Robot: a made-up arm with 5 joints. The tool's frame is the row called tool.
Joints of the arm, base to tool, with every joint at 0 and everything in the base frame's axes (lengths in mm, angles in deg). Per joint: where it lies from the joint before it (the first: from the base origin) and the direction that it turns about. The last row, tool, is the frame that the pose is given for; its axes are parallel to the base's.
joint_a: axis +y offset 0 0 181
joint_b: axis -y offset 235 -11 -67
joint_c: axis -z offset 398 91 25
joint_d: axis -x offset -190 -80 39
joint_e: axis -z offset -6 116 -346
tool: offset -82 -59 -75
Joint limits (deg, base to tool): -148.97..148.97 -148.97..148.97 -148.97..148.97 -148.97..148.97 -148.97..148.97
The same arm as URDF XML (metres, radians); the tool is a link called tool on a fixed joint. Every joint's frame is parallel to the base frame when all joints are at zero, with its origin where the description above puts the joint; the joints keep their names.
<robot name="arm">
<joint name="tool_joint" type="fixed"><parent link="link5"/><child link="tool"/><origin xyz="-0.082 -0.059 -0.075"/></joint>
<joint name="joint_e" type="revolute"><parent link="link4"/><child link="link5"/><origin xyz="-0.006 0.116 -0.346"/><axis xyz="0 0 -1"/><limit lower="-2.6" upper="2.6"/></joint>
<joint name="joint_d" type="revolute"><parent link="link3"/><child link="link4"/><origin xyz="-0.19 -0.08 0.039"/><axis xyz="-1 0 0"/><limit lower="-2.6" upper="2.6"/></joint>
<joint name="joint_c" type="revolute"><parent link="link2"/><child link="link3"/><origin xyz="0.398 0.091 0.025"/><axis xyz="0 0 -1"/><limit lower="-2.6" upper="2.6"/></joint>
<joint name="joint_b" type="revolute"><parent link="link1"/><child link="link2"/><origin xyz="0.235 -0.011 -0.067"/><axis xyz="0 -1 0"/><limit lower="-2.6" upper="2.6"/></joint>
<joint name="joint_a" type="revolute"><parent link="base_link"/><child link="link1"/><origin xyz="0 0 0.181"/><axis xyz="0 1 0"/><limit lower="-2.6" upper="2.6"/></joint>
<link name="base_link"/>
<link name="link1"/>
<link name="link2"/>
<link name="link3"/>
<link name="link4"/>
<link name="link5"/>
<link name="tool"/>
</robot>

